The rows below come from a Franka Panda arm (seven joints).
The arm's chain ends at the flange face. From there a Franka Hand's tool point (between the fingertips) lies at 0.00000 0.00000 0.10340 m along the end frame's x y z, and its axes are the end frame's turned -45 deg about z.
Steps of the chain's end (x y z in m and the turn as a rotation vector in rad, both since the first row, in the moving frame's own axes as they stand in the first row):
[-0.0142, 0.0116, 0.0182, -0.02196, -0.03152, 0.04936]
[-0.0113, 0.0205, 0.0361, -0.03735, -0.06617, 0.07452]
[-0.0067, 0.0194, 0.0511, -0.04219, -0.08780, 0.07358]
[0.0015, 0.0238, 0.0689, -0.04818, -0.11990, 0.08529]
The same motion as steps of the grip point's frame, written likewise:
[-0.0221, -0.0026, 0.0181, 0.00676, -0.03782, 0.04936]
[-0.0300, 0.0041, 0.0358, 0.02038, -0.07320, 0.07452]
[-0.0278, 0.0053, 0.0506, 0.03225, -0.09192, 0.07358]
[-0.0278, 0.0121, 0.0680, 0.05071, -0.11885, 0.08529]

